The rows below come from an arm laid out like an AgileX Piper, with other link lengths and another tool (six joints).
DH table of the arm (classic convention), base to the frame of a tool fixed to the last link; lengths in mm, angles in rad. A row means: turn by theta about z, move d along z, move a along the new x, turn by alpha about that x. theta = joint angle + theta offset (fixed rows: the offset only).
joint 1: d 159.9  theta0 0  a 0  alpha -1.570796
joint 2: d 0  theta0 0.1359  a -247.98  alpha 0
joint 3: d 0  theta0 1.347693  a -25.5  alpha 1.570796
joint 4: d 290.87  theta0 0  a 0  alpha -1.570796
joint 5: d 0  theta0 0  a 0  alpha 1.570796
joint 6: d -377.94  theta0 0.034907  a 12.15  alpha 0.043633
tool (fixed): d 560.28  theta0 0  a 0  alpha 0
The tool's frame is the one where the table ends.
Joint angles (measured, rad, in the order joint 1, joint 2, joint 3, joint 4, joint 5, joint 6), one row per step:
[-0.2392 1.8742 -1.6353 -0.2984 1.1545 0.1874]
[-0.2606 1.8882 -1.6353 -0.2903 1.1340 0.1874]
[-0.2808 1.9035 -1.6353 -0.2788 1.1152 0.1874]
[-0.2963 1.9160 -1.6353 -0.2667 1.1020 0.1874]
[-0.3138 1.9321 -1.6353 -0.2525 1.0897 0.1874]
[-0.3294 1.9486 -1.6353 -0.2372 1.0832 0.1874]
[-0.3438 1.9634 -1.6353 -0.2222 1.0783 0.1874]
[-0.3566 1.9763 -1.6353 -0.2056 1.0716 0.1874]
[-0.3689 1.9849 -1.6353 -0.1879 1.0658 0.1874]
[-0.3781 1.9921 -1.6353 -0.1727 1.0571 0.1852]
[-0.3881 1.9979 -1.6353 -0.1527 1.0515 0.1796]
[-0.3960 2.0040 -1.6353 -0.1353 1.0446 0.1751]
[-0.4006 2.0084 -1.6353 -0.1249 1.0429 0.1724]
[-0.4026 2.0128 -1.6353 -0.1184 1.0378 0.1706]
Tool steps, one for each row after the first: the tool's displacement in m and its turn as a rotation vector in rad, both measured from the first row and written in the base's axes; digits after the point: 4 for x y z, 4 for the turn. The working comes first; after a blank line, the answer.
Tool pose at each row, in the base's axes (x y z in m, rotation vector in rad; the steps are taken from these numbers as rounded here):
[0.4008 -0.1710 0.1993 0.5431 2.7982 -0.4801]
[0.4014 -0.1790 0.1933 0.5693 2.7912 -0.4704]
[0.4018 -0.1860 0.1864 0.5962 2.7872 -0.4563]
[0.4019 -0.1909 0.1805 0.6194 2.7857 -0.4413]
[0.4015 -0.1963 0.1729 0.6472 2.7878 -0.4239]
[0.4002 -0.2005 0.1649 0.6757 2.7955 -0.4052]
[0.3988 -0.2041 0.1576 0.7033 2.8025 -0.3865]
[0.3980 -0.2069 0.1511 0.7292 2.8057 -0.3652]
[0.3971 -0.2093 0.1465 0.7553 2.8047 -0.3425]
[0.3973 -0.2111 0.1428 0.7716 2.8011 -0.3230]
[0.3971 -0.2124 0.1395 0.7880 2.7993 -0.2981]
[0.3974 -0.2133 0.1362 0.8013 2.7964 -0.2763]
[0.3972 -0.2137 0.1339 0.8101 2.7976 -0.2631]
[0.3979 -0.2138 0.1318 0.8132 2.7964 -0.2547]

[0.0006 -0.0080 -0.0060 0.0073 -0.0078 -0.0168]
[0.0010 -0.0150 -0.0129 0.0183 -0.0136 -0.0338]
[0.0011 -0.0199 -0.0188 0.0303 -0.0173 -0.0482]
[0.0007 -0.0253 -0.0264 0.0452 -0.0176 -0.0655]
[-0.0006 -0.0295 -0.0344 0.0626 -0.0125 -0.0832]
[-0.0020 -0.0331 -0.0417 0.0797 -0.0078 -0.1002]
[-0.0028 -0.0359 -0.0482 0.0972 -0.0071 -0.1157]
[-0.0037 -0.0383 -0.0528 0.1146 -0.0104 -0.1314]
[-0.0035 -0.0401 -0.0565 0.1282 -0.0163 -0.1407]
[-0.0037 -0.0414 -0.0598 0.1457 -0.0214 -0.1496]
[-0.0034 -0.0423 -0.0631 0.1607 -0.0271 -0.1567]
[-0.0036 -0.0427 -0.0654 0.1706 -0.0276 -0.1615]
[-0.0029 -0.0428 -0.0675 0.1761 -0.0300 -0.1628]

